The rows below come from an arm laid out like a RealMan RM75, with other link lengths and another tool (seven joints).
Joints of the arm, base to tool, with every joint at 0 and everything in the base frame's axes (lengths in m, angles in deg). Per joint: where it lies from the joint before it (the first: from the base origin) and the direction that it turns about. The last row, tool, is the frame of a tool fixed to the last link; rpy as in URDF.
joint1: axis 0 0 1 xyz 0 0 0.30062
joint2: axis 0 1 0 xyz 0 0 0
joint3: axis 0 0 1 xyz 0 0 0.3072
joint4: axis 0 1 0 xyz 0 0 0
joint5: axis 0 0 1 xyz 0 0 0.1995
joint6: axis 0 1 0 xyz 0 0 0
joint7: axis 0 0 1 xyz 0 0 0.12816
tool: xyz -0.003 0.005 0.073 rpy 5.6 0 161.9
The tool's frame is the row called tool.
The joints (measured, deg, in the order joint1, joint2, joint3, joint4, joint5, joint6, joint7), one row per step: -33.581, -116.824, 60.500, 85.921, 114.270, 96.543, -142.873; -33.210, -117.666, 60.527, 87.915, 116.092, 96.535, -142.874; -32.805, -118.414, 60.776, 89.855, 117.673, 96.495, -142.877; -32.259, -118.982, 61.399, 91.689, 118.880, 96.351, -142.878; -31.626, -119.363, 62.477, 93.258, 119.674, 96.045, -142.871; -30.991, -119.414, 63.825, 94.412, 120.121, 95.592, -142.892; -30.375, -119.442, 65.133, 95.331, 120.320, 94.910, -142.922; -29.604, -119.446, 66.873, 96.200, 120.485, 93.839, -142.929; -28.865, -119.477, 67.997, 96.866, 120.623, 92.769, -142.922; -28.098, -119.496, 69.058, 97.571, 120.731, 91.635, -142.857; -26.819, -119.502, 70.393, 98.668, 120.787, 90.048, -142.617; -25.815, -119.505, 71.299, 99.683, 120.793, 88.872, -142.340; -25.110, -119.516, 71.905, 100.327, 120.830, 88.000, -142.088; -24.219, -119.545, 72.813, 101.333, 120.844, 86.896, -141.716
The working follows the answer.
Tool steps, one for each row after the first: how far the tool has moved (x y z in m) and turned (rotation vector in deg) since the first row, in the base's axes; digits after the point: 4 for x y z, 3 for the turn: 0.0000, -0.0010, -0.0015, 1.184, 1.285, -0.431; 0.0003, -0.0025, -0.0029, 2.238, 2.495, -0.961; 0.0007, -0.0047, -0.0045, 3.082, 3.622, -1.598; 0.0012, -0.0076, -0.0070, 3.583, 4.622, -2.365; 0.0011, -0.0103, -0.0092, 3.829, 5.561, -3.092; 0.0015, -0.0124, -0.0115, 4.099, 6.139, -3.737; 0.0020, -0.0149, -0.0149, 4.365, 6.710, -4.459; 0.0017, -0.0160, -0.0167, 4.929, 6.942, -4.760; 0.0015, -0.0170, -0.0180, 5.618, 7.111, -5.103; 0.0006, -0.0187, -0.0190, 6.735, 7.256, -5.575; 0.0003, -0.0202, -0.0189, 7.737, 7.330, -6.098; 0.0000, -0.0210, -0.0188, 8.475, 7.379, -6.440; 0.0007, -0.0226, -0.0190, 9.400, 7.449, -7.173
Tool pose at each row, in the base's axes (x y z in m, rotation vector in deg; rounded; the steps above come from the unrounded poses): -0.1384, 0.3722, 0.0513, -71.051, 143.637, 3.875; -0.1384, 0.3712, 0.0498, -70.376, 144.582, 6.069; -0.1380, 0.3697, 0.0484, -69.590, 145.543, 8.038; -0.1377, 0.3676, 0.0468, -68.715, 146.555, 9.676; -0.1371, 0.3647, 0.0444, -67.765, 147.652, 10.778; -0.1372, 0.3619, 0.0421, -66.943, 148.764, 11.535; -0.1368, 0.3598, 0.0398, -66.125, 149.512, 12.103; -0.1364, 0.3573, 0.0364, -65.200, 150.294, 12.643; -0.1367, 0.3562, 0.0346, -64.627, 150.428, 13.431; -0.1368, 0.3552, 0.0333, -63.930, 150.478, 14.317; -0.1378, 0.3535, 0.0324, -62.882, 150.392, 15.683; -0.1380, 0.3520, 0.0324, -61.799, 150.311, 16.838; -0.1384, 0.3512, 0.0325, -61.054, 150.215, 17.692; -0.1377, 0.3496, 0.0323, -59.726, 150.257, 18.689

